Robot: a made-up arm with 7 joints. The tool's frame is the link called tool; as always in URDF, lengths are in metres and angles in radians. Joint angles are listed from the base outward.
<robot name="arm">
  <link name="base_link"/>
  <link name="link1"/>
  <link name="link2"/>
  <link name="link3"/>
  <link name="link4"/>
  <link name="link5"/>
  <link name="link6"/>
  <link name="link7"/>
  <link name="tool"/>
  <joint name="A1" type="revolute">
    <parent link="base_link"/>
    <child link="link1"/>
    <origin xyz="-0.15 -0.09 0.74" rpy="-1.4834 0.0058 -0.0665"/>
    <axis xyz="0 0 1"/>
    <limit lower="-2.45" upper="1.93"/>
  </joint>
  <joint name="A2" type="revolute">
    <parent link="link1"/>
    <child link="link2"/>
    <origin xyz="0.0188 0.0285 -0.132" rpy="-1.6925 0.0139 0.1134"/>
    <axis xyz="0 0 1"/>
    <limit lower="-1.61" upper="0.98"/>
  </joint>
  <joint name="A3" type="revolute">
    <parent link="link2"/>
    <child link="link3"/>
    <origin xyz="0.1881 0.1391 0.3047" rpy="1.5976 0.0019 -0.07"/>
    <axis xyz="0 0 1"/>
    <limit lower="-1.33" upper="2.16"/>
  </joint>
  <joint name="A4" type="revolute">
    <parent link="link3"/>
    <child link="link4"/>
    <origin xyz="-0.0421 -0.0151 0" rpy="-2.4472 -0.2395 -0.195"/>
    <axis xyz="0 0 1"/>
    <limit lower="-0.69" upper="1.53"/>
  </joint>
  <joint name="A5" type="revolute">
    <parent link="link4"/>
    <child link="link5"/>
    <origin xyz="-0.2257 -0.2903 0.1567" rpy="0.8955 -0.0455 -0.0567"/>
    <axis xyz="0 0 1"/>
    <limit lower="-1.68" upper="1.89"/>
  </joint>
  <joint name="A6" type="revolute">
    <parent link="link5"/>
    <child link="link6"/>
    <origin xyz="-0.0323 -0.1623 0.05" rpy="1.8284 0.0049 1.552"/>
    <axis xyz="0 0 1"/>
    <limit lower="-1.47" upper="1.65"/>
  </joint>
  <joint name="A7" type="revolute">
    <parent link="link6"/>
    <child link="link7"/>
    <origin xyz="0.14 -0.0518 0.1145" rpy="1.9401 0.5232 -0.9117"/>
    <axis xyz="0 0 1"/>
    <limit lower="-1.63" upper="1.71"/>
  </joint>
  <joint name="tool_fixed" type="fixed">
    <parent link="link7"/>
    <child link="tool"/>
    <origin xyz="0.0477 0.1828 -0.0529" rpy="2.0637 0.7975 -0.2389"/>
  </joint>
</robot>
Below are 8 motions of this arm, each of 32 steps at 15 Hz.
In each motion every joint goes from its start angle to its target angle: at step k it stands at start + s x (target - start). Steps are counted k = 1, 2, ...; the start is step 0. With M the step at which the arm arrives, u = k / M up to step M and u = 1 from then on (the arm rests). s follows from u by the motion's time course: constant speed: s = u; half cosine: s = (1 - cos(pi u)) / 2; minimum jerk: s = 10 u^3 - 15 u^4 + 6 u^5.
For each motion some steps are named. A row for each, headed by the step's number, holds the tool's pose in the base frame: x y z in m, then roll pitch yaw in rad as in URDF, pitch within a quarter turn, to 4 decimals.
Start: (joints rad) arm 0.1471 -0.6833 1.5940 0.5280 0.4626 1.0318 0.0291
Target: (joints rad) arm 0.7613 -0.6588 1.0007 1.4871 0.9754 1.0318 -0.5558
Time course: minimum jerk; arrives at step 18
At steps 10, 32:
10: -0.4742 -0.5020 0.1541 2.5394 0.3568 -2.6551
32: -0.6591 -0.3816 0.0932 2.8152 0.6823 3.1165

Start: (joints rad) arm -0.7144 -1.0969 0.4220 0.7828 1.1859 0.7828 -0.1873
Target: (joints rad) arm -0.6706 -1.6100 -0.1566 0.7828 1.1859 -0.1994 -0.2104
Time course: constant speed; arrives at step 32
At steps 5, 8, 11, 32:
5: 0.4121 -0.3727 0.2696 -2.0644 1.0628 -1.0942
8: 0.4049 -0.3489 0.2800 -2.1303 1.0357 -1.1500
11: 0.3958 -0.3248 0.2902 -2.1896 1.0067 -1.1992
32: 0.2815 -0.1632 0.3600 -2.4741 0.7652 -1.4065

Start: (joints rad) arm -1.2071 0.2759 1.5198 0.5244 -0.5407 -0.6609 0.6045
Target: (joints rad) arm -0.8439 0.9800 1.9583 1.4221 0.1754 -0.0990 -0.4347
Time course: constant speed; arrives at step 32
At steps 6, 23, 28, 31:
6: 0.2199 -0.2398 0.6609 2.9517 -0.3799 -1.9990
23: 0.1074 -0.3877 0.5275 2.9003 0.0790 -3.0301
28: 0.0445 -0.3761 0.4845 2.9322 0.1037 2.9122
31: 0.0090 -0.3559 0.4622 2.9790 0.1104 2.7116

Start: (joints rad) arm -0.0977 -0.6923 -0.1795 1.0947 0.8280 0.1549 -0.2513
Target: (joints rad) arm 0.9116 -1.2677 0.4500 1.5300 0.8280 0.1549 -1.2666
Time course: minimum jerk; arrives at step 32
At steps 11, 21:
11: -0.0674 -0.1828 0.0711 2.6746 1.2259 3.1124
21: -0.5511 -0.0829 0.1730 2.7314 0.7639 2.8947

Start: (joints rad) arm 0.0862 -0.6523 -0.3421 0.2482 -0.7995 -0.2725 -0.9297
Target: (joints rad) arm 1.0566 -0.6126 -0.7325 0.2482 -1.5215 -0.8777 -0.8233
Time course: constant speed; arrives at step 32
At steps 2, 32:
2: -0.1525 -0.2854 0.1895 -1.8522 0.2554 -0.2468
32: -0.7342 -0.3179 0.3937 -1.5987 0.1649 -0.1763

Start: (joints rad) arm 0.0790 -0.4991 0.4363 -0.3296 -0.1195 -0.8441 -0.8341
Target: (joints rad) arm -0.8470 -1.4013 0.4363 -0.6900 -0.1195 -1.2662 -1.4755
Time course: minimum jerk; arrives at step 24
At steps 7, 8, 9, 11, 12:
7: -0.2004 -0.3751 0.5669 -2.7755 -0.1412 -0.6970
8: -0.1878 -0.3846 0.5734 -2.7233 -0.1742 -0.6345
9: -0.1732 -0.3953 0.5819 -2.6715 -0.2157 -0.5622
11: -0.1395 -0.4187 0.6059 -2.5872 -0.3207 -0.3925
12: -0.1215 -0.4300 0.6219 -2.5632 -0.3798 -0.2969

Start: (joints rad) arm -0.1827 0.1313 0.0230 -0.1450 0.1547 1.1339 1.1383
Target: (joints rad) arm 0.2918 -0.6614 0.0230 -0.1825 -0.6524 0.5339 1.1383
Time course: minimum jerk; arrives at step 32
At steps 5, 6, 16, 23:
5: 0.0726 -0.2595 0.0157 2.6766 0.4386 -0.7468
6: 0.0638 -0.2532 0.0138 2.6602 0.4379 -0.7254
16: -0.1862 -0.1469 0.0125 2.4369 0.4675 -0.1201
23: -0.3989 -0.1388 0.0802 2.5104 0.4505 0.4690

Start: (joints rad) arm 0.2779 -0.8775 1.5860 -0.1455 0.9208 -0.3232 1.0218
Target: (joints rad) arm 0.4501 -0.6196 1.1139 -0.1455 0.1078 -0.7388 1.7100
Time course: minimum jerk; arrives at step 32
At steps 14, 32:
14: -0.2548 -0.4092 0.3514 0.5458 0.5378 0.1837
32: -0.4135 -0.3710 0.3942 0.9280 0.7573 0.6438

